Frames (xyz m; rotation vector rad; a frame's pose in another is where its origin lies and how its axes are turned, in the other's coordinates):
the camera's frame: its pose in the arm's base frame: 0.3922 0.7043 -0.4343 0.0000 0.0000 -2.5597
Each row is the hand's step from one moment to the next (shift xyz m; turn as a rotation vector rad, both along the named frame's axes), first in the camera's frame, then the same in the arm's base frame.
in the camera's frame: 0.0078 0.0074 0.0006 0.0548 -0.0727 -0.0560
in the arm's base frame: -0.0024 -0.0105 0.0006 -0.0857 0.0306 -0.0560
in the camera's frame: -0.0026 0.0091 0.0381 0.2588 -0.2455 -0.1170
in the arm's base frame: 0.0072 -0.0062 0.0381 -0.3511 0.0629 -0.1170
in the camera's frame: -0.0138 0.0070 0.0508 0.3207 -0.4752 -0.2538
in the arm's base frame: 0.0154 0.0017 0.0508 -0.5291 0.2207 -0.2538
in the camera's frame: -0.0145 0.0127 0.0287 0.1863 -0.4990 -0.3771
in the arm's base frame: 0.0191 -0.0026 0.0287 -0.4299 0.3145 -0.3771
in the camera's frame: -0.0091 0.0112 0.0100 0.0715 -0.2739 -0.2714
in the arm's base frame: 0.0138 -0.0044 0.0100 -0.2103 0.1895 -0.2714
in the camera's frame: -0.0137 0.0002 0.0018 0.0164 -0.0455 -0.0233
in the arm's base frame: 0.0116 0.0074 0.0018 -0.0387 0.0290 -0.0233
